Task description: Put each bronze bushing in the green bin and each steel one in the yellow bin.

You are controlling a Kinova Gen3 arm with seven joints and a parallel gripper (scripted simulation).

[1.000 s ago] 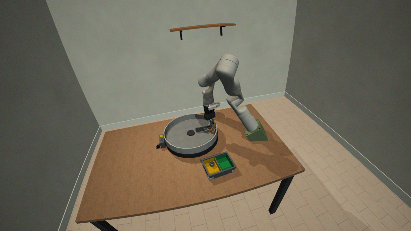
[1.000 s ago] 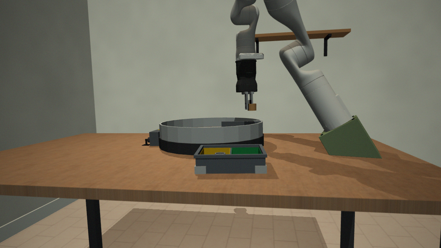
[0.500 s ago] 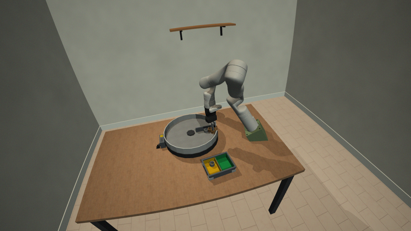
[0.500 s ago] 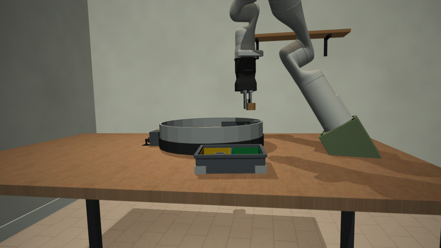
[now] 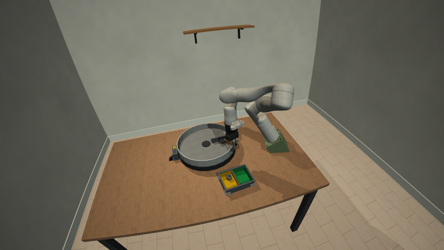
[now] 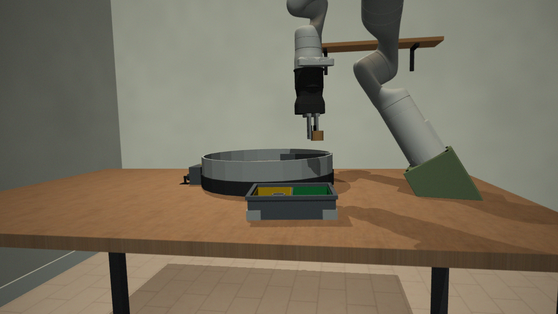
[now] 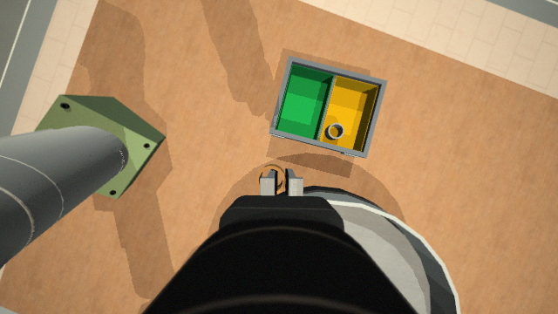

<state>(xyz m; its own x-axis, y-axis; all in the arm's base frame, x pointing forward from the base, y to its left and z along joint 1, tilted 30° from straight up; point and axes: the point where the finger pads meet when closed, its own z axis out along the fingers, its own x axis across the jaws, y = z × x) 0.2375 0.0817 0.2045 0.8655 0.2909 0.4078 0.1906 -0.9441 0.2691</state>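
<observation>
My gripper is now 60 mm short of the bin, 130 mm to the right of it and 150 mm above it. From my hand the other things lie so: grey turntable: 130 mm ahead, 230 mm to the right, 120 mm below.
</observation>
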